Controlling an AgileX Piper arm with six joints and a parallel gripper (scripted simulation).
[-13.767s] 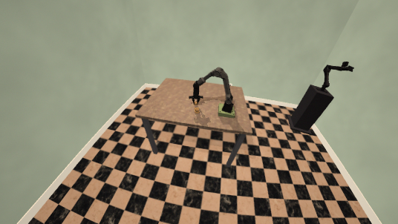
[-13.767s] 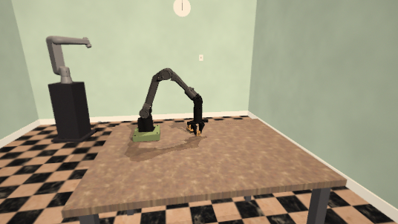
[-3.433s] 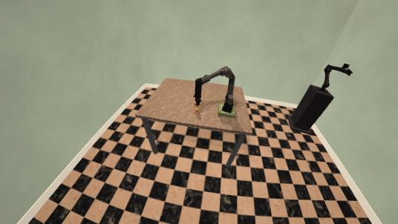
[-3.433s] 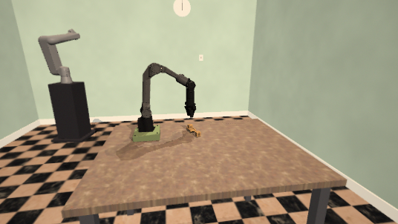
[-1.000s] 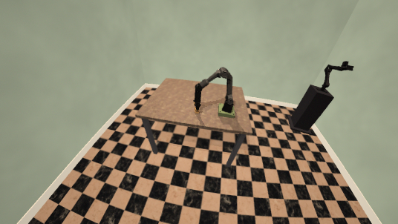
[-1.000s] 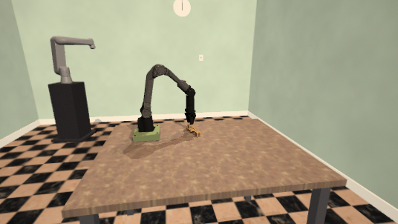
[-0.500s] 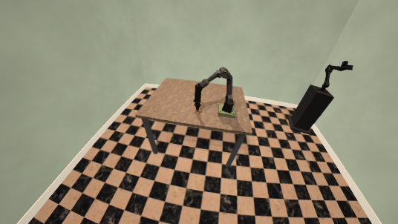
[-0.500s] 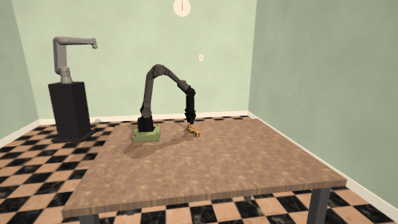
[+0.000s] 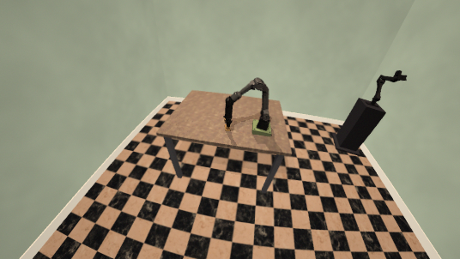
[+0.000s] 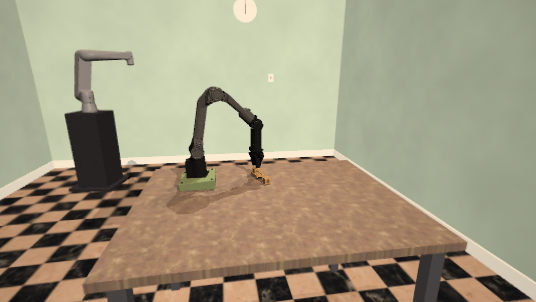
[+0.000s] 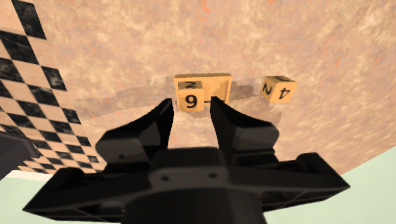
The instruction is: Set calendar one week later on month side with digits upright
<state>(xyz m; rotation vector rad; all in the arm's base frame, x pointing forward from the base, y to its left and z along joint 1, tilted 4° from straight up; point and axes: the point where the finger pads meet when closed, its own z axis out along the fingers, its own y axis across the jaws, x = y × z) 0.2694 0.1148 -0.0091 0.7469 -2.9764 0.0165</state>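
My gripper is now 1 cm short of the orange tray, 1 cm to the left of it and 4 cm above it.
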